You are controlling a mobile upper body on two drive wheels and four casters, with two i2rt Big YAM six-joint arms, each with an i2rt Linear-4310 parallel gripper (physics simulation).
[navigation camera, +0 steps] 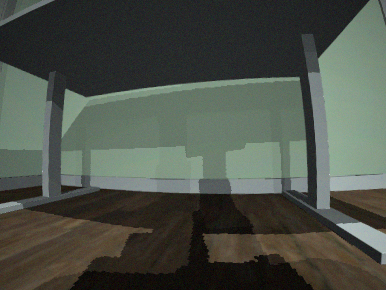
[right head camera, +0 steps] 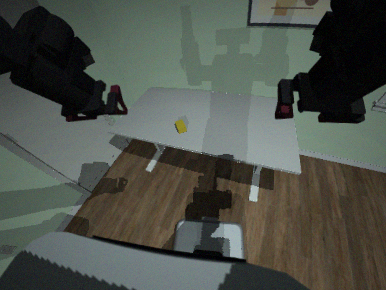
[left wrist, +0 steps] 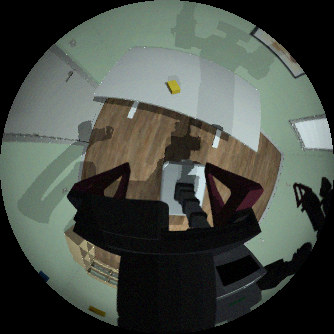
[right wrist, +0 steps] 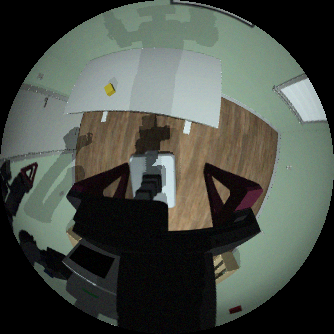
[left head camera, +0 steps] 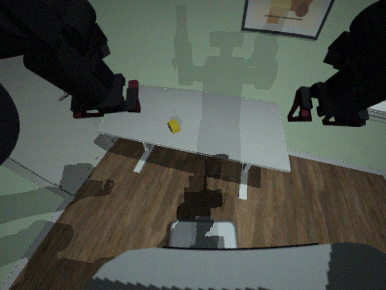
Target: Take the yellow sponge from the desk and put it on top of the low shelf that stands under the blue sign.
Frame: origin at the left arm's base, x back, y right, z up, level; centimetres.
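Seen in the pictures: left gripper, between the fingertips: (right head camera: 111, 114) (left wrist: 166, 166) (right wrist: 34, 164) (left head camera: 121, 112); right gripper, between the fingertips: (right head camera: 297, 117) (left wrist: 295, 183) (right wrist: 166, 166) (left head camera: 306, 120).
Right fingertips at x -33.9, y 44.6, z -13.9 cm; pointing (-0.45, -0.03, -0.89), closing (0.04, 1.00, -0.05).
A point is followed by its place in that frame.
The yellow sponge (left head camera: 174, 126) @[x -85.3, y 0.2, z -64.5 cm] (right head camera: 181, 126) @[x -85.5, y 0.8, z -64.5 cm] (left wrist: 173, 87) @[x -85.4, y -0.3, z -64.5 cm] (right wrist: 109, 89) @[x -85.7, y 1.2, z -64.5 cm] lies on the white desk (left head camera: 265, 130) @[x -86.4, y 70.2, z -69.0 cm] (right head camera: 282, 132) @[x -83.4, y 74.6, z -69.0 cm] (left wrist: 245, 110) @[x -85.3, y 63.6, z -69.0 cm] (right wrist: 200, 90) @[x -78.7, y 67.5, z -69.0 cm], left of its middle. My left gripper (left head camera: 109, 109) (right head camera: 98, 112) (left wrist: 166, 166) @[x -35.7, y -0.7, z -13.0 cm] is open and empty, nearer to the sponge in the head views. My right gripper (left head camera: 317, 117) (right head camera: 307, 114) @[x -33.9, y 44.6, z -13.9 cm] (right wrist: 166, 166) @[x -33.9, y 44.6, z -13.9 cm] is open and empty, off to the right. A small blue sign (left wrist: 44, 276) is on the wall at the lower left of the left wrist view. Pale wooden shelving (left wrist: 77, 246) @[x 117.8, y -134.3, z -80.0 cm] shows beside it; I cannot tell which unit stands under the sign.
The desk's underside (navigation camera: 175, 45) and legs (navigation camera: 54, 140) @[x -119.6, y -46.1, z -109.2 cm] (navigation camera: 320, 145) @[x -87.3, y 70.8, z -115.8 cm] are close ahead. A grey door (left wrist: 45, 100) @[x -83.9, y -117.8, z -38.0 cm] is at the left. A yellow sign (left wrist: 97, 311) and a red sign (right wrist: 235, 309) are low in the wrist views. Another wooden piece (right wrist: 227, 266) @[x 191.9, y 160.4, z -93.1 cm] shows at the lower right.
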